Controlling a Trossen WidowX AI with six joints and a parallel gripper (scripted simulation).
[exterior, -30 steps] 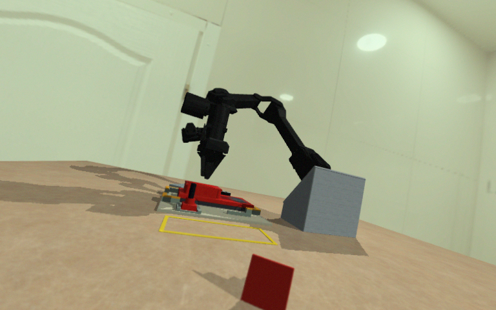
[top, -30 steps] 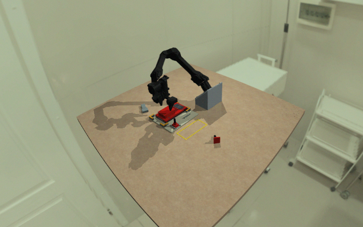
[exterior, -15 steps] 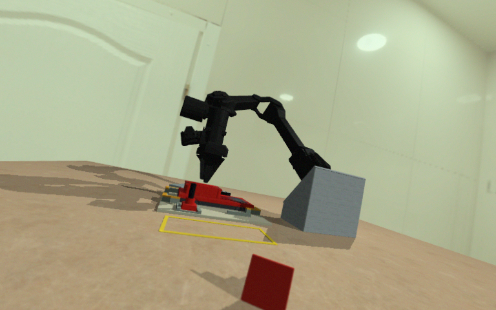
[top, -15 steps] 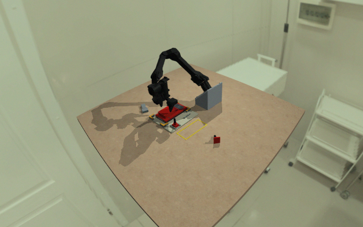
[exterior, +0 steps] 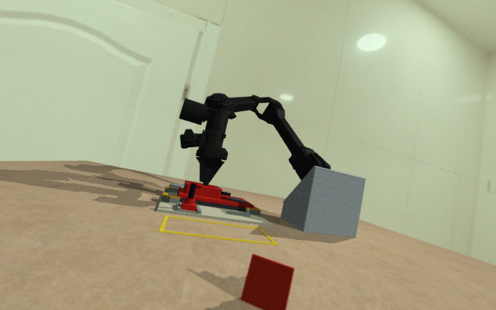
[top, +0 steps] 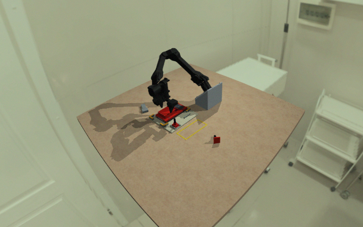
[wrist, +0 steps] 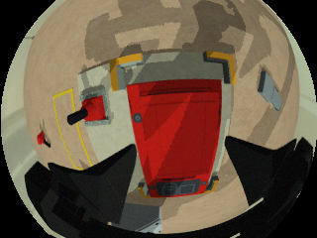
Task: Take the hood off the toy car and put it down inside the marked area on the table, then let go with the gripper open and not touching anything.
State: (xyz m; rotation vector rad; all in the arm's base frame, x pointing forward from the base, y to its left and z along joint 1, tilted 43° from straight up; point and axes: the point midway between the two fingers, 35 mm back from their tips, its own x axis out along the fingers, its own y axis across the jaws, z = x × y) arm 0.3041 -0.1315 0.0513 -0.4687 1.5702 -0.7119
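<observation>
Now: the red hood 10 mm below my gripper tip. From my gripper tip the other things lie so: grey base plate 40 mm below, 20 mm to the left, 20 mm behind.
</observation>
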